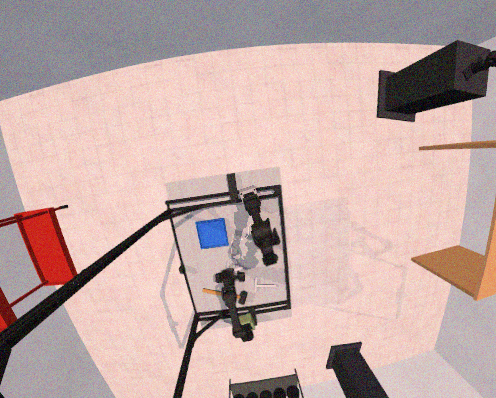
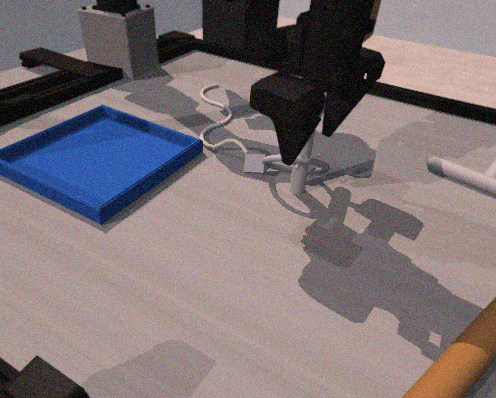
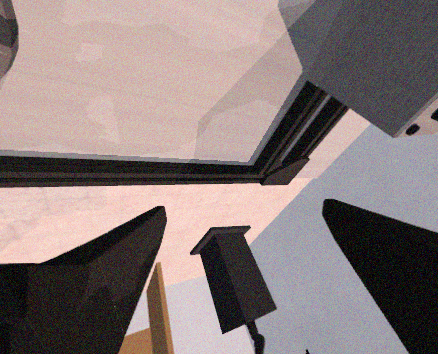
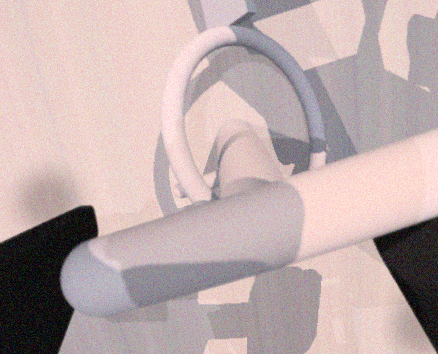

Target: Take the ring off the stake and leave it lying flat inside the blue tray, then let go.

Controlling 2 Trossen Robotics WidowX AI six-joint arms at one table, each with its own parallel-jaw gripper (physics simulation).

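Seen in the pictures: left gripper, fingertip midpoint: [image 1: 271,223] [image 2: 222,3] [image 3: 242,209]; right gripper, fingertip midpoint: [image 2: 307,148]; left arm's base at its link origin: [image 1: 250,198] [image 2: 116,8]; right arm's base at its link origin: [image 1: 247,327].
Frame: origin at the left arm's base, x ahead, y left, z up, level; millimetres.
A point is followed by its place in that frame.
A thin white ring [image 2: 273,158] {x 402, y -291, z -62 mm} [image 4: 173,116] {x 406, y -288, z -57 mm} hangs around the white stake [image 2: 298,179] {x 435, y -282, z -90 mm} [image 4: 200,239] {x 427, y -285, z -10 mm}, which stands near the middle of the table. A small grey tag [image 2: 254,163] {x 369, y -258, z -97 mm} sits at the ring's left end. My right gripper [image 2: 307,148] {x 440, y -280, z -45 mm} [image 4: 232,212] {x 440, y -280, z -45 mm} [image 1: 230,273] {x 440, y -280, z -45 mm} is open and points down, with a finger on either side of the stake's upper part, just above the ring. The blue tray [image 2: 152,174] {x 263, y -342, z -93 mm} [image 1: 212,233] {x 171, y -315, z -107 mm} lies empty to the left. My left gripper [image 3: 242,209] {x 183, y 75, z 19 mm} [image 1: 270,260] is open and empty, raised off to the side and facing the table's frame.
A white cord [image 2: 219,118] {x 273, y -150, z -107 mm} snakes from the tag toward the back. A grey block [image 2: 120,35] {x 35, y -50, z -32 mm} stands at the back left. An orange-handled hammer [image 1: 212,292] {x 600, y -481, z -84 mm} and a white T-shaped piece [image 1: 262,285] {x 679, y -117, z -98 mm} lie near the right arm. A white rod end [image 2: 437,165] {x 605, y -152, z -99 mm} shows at the right edge.
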